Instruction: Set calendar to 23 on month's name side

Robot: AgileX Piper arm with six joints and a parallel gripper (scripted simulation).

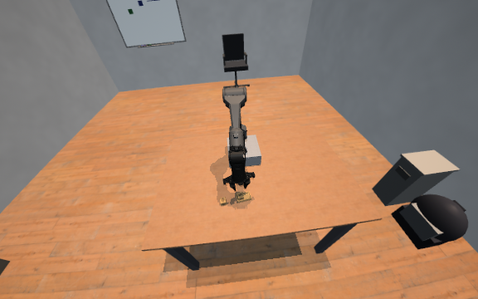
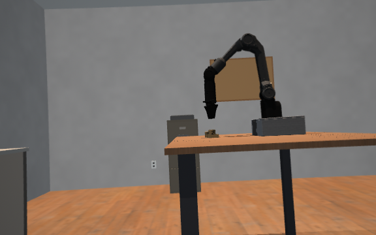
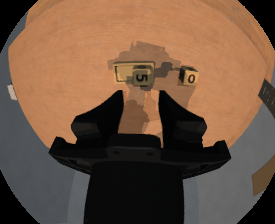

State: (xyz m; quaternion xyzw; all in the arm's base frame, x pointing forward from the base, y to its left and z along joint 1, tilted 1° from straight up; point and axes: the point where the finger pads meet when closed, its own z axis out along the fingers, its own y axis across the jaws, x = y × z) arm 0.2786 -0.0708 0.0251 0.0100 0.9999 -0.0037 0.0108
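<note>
Right now the tan calendar cube is 90 mm to the right of my hand and 90 mm below it. Also, from my hand: tan calendar tray 20 mm to the left, 90 mm below.
</note>
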